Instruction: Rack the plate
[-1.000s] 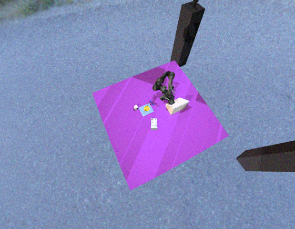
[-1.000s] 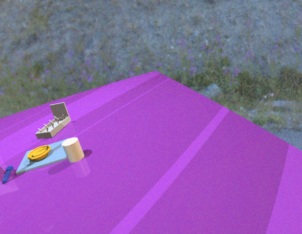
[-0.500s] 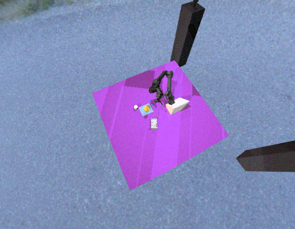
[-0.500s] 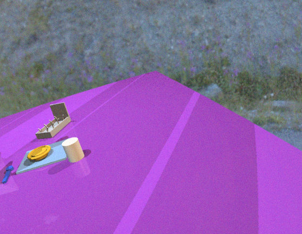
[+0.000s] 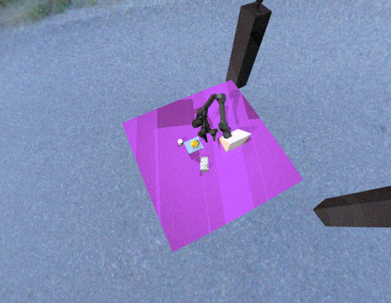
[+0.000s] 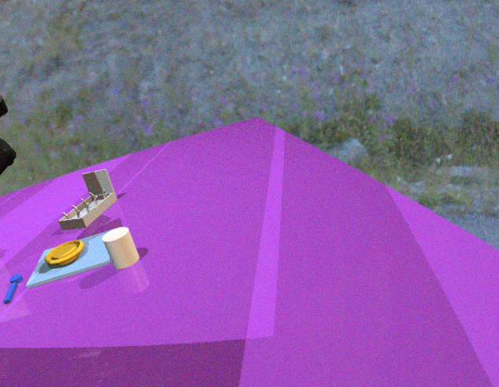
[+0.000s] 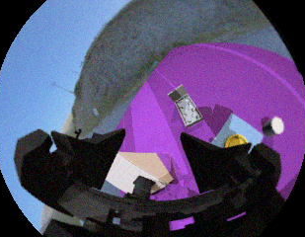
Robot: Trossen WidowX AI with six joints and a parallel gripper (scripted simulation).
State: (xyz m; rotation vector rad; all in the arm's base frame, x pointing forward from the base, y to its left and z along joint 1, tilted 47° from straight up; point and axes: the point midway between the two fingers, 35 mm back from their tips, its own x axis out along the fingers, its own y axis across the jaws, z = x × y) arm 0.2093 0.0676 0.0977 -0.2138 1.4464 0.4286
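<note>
Now: gripper tip 19 cm above the yellow plate, 13 cm to the left of it and 8 cm short of it. Round my gripper tip: light blue board (21 cm below, 13 cm to the right, 9 cm ahead); then blue spoon (21 cm below, 17 cm to the right, 2 cm behind); then dish rack (19 cm below, 11 cm ahead, 8 cm to the left).
</note>
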